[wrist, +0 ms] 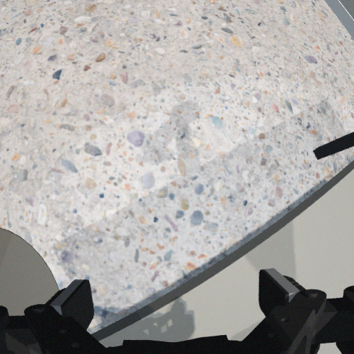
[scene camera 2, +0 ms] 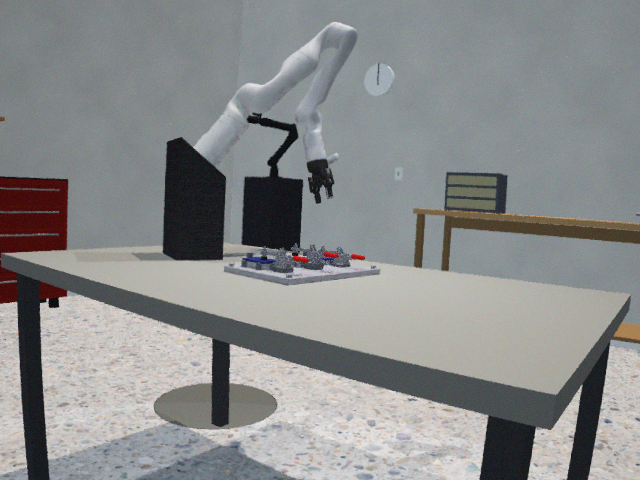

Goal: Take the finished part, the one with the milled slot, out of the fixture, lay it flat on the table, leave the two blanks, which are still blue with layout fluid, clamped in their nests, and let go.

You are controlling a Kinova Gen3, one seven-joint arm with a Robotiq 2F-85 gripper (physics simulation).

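Frame: origin at the arm's base, x down, y right, z back, level; millimetres.
Where they show: gripper, between the fingertips: [scene camera 2: 324, 201]; arm's base, origin of its link: [scene camera 2: 199, 164].
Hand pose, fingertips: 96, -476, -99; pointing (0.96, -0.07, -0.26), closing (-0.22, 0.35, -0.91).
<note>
Each offset is from my fingertips to the top centre of the thing, as dx, dy, dz. "spot": to the spot under its first point. Level surfaces: height alone.
My gripper [scene camera 2: 324, 198] [wrist: 174, 294] is open and empty, high above the table {dx +188} [scene camera 2: 439, 320] and above the fixture. The fixture plate {spot: +182, +605, -445} [scene camera 2: 287, 282] lies on the table with grey clamps and red handles {spot: +139, +328, -422} [scene camera 2: 357, 256]. A blue blank {+152, +541, -284} [scene camera 2: 258, 259] sits at the plate's left side in the scene view, and another patch of blue {+157, +322, -277} [scene camera 2: 326, 258] shows partly behind the clamps. The finished part with the slot cannot be made out among the clamps. Fixture and parts do not show in the wrist view, where the fingers stand wide apart over the table edge and floor.
The arm's black pedestal [scene camera 2: 193, 206] stands left of the fixture. Behind stand a second black pedestal [scene camera 2: 272, 211] and a thin black arm [scene camera 2: 286, 142]. A red cabinet [scene camera 2: 33, 222] is at the left; a wooden bench [scene camera 2: 527, 219] with a drawer unit [scene camera 2: 473, 192] is at the right.
</note>
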